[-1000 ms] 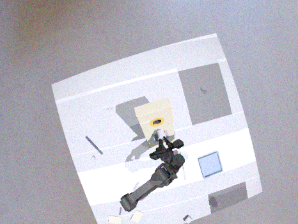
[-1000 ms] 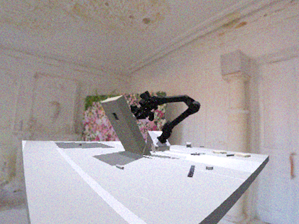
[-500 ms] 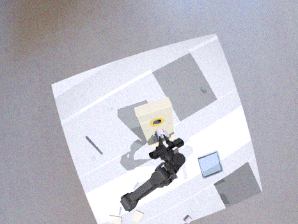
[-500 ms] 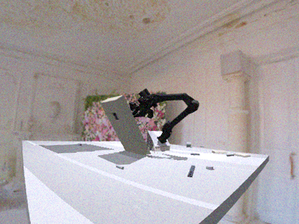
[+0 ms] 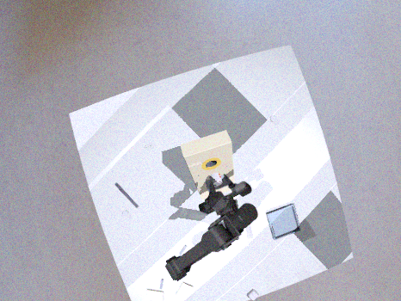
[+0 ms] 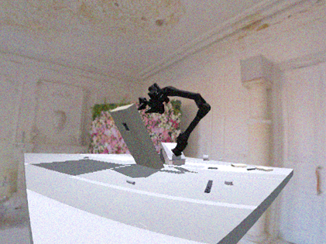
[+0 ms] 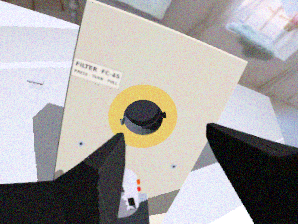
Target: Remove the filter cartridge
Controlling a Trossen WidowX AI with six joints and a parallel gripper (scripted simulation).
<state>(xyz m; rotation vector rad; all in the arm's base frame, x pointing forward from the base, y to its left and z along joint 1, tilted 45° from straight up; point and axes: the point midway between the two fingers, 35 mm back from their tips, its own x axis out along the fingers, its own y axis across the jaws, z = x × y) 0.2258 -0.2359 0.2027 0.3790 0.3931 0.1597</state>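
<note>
My gripper tip is 13 cm above the round filter cartridge and 2 cm past it. The rest, counted from my gripper tip: cream service panel: 15 cm below, 2 cm ahead; then blue-grey square tray: 40 cm behind, 31 cm below, 24 cm to the right.
</note>
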